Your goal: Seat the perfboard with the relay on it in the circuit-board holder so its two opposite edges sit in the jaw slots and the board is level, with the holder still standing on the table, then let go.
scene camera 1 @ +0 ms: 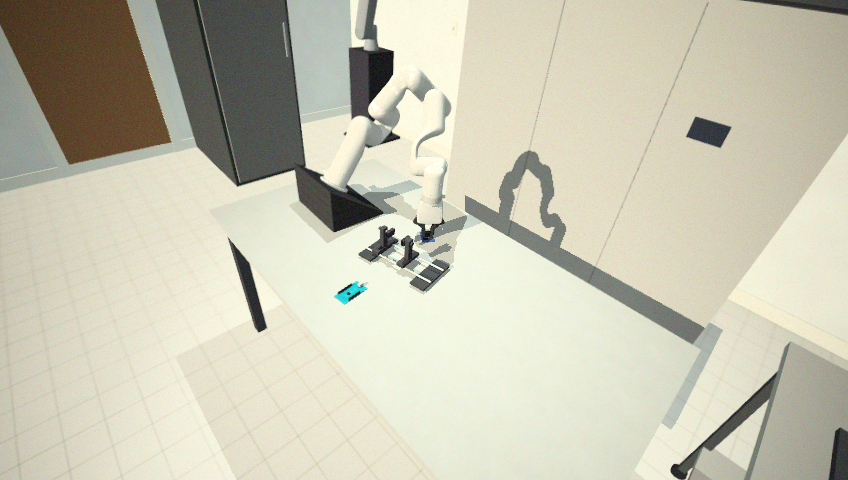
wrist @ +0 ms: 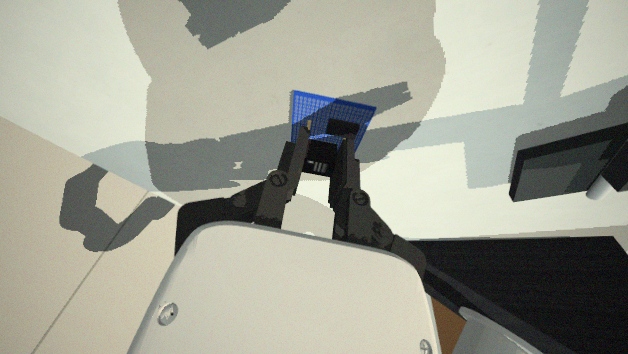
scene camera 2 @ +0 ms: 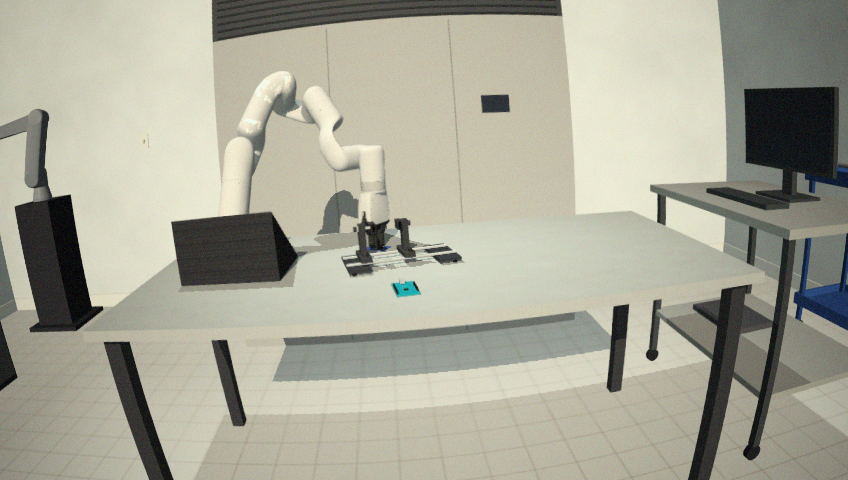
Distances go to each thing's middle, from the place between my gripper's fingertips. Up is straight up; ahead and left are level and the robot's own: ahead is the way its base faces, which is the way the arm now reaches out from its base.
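Scene:
Black circuit-board holder (scene camera 2: 359, 263): 6 cm ahead of my hand, 19 cm to the right of it and 5 cm above it. Blue perfboard (wrist: 331, 120): 1 cm above my hand. Going by their middles, the blue perfboard is the nearest to my hand of the things named here.

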